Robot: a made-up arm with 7 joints. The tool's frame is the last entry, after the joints. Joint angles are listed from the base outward.
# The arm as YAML. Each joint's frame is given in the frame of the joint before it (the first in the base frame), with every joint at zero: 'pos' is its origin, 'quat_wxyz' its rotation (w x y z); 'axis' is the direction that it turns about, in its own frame. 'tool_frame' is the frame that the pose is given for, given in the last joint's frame.
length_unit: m
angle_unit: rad
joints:
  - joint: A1
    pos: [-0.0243, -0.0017, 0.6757]
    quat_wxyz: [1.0, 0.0, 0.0, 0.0]
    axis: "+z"
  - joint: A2
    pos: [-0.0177, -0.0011, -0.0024]
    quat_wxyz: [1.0, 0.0, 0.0, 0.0]
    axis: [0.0, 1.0, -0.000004]
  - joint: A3
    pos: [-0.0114, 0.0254, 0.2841]
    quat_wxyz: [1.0, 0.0, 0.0, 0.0]
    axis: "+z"
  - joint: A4
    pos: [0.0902, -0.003, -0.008]
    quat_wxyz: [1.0, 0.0, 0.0, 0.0]
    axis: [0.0, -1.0, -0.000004]
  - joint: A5
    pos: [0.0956, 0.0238, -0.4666]
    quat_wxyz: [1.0, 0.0, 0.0, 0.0]
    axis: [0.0, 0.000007, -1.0]
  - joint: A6
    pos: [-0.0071, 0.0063, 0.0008]
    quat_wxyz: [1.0, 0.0, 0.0, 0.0]
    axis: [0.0, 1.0, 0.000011]
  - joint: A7
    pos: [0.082, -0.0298, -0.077]
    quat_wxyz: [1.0, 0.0, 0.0, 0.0]
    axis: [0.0, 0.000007, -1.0]
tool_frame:
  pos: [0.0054, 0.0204, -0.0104]
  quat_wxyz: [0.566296, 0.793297, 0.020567, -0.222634]
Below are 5 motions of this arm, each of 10 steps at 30 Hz.
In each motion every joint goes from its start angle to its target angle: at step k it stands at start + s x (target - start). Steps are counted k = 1, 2, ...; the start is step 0. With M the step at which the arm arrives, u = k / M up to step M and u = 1 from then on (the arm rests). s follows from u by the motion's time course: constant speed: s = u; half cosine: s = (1 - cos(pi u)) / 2; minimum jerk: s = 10 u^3 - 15 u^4 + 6 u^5.
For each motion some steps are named. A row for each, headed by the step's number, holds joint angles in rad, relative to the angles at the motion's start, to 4 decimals.
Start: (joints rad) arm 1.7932 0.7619 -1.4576 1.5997 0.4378 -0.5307 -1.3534
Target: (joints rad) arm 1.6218 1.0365 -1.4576 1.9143 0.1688 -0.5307 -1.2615
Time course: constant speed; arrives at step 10
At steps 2, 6, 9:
2: -0.0343 0.0549 0.0000 0.0629 -0.0538 0.0000 0.0184
6: -0.1028 0.1648 0.0000 0.1888 -0.1614 0.0000 0.0551
9: -0.1543 0.2471 0.0000 0.2831 -0.2421 0.0000 0.0827

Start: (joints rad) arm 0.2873 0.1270 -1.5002 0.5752 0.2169 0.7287 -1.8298
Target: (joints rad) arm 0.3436 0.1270 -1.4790 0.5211 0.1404 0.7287 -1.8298
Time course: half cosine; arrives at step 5
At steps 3, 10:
3: 0.0368 0.0000 0.0139 -0.0354 -0.0501 0.0000 0.0000
10: 0.0563 0.0000 0.0212 -0.0541 -0.0765 0.0000 0.0000

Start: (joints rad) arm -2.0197 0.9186 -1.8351 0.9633 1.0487 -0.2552 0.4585
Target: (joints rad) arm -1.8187 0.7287 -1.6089 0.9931 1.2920 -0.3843 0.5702
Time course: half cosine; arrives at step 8
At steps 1, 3, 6, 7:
1: 0.0077 -0.0072 0.0086 0.0011 0.0093 -0.0049 0.0043
3: 0.0620 -0.0586 0.0698 0.0092 0.0751 -0.0398 0.0345
6: 0.1716 -0.1621 0.1931 0.0254 0.2077 -0.1102 0.0953
7: 0.1933 -0.1827 0.2176 0.0287 0.2340 -0.1242 0.1074

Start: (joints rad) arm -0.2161 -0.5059 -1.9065 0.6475 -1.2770 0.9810 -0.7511
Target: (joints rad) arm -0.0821 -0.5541 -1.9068 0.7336 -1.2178 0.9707 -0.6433
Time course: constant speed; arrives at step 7
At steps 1, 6, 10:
1: 0.0191 -0.0069 0.0000 0.0123 0.0085 -0.0015 0.0154
6: 0.1149 -0.0413 -0.0003 0.0738 0.0507 -0.0088 0.0924
10: 0.1340 -0.0482 -0.0003 0.0861 0.0592 -0.0103 0.1078

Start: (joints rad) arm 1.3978 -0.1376 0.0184 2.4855 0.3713 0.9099 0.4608
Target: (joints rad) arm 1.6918 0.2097 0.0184 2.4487 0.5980 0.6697 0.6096
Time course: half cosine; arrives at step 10
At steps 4, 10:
4: 0.1016 0.1200 0.0000 -0.0127 0.0783 -0.0830 0.0514
10: 0.2940 0.3473 0.0000 -0.0368 0.2267 -0.2402 0.1488

